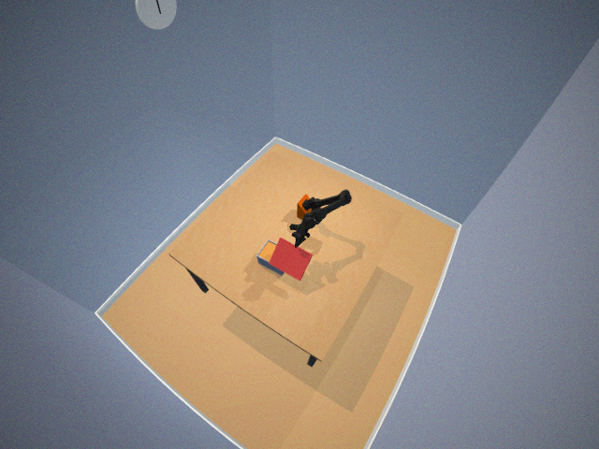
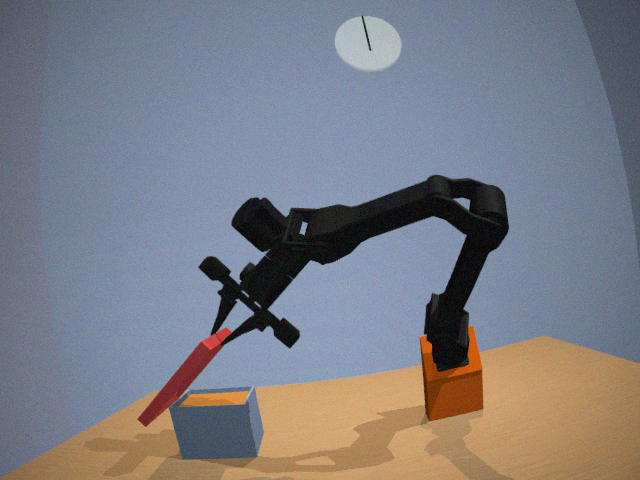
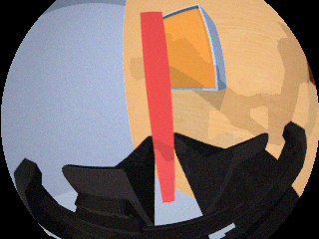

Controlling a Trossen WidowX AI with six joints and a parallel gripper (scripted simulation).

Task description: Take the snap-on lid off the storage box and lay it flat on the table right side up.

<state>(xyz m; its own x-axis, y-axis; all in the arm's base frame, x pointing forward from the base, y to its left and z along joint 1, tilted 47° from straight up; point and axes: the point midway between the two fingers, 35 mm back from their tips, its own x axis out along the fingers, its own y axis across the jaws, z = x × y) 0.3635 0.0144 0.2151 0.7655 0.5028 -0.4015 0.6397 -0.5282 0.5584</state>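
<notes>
My gripper tip is 7 cm short of the red lid and 5 cm above it. Also, from my gripper tip: storage box: 6 cm ahead, 13 cm to the right, 18 cm below.
</notes>
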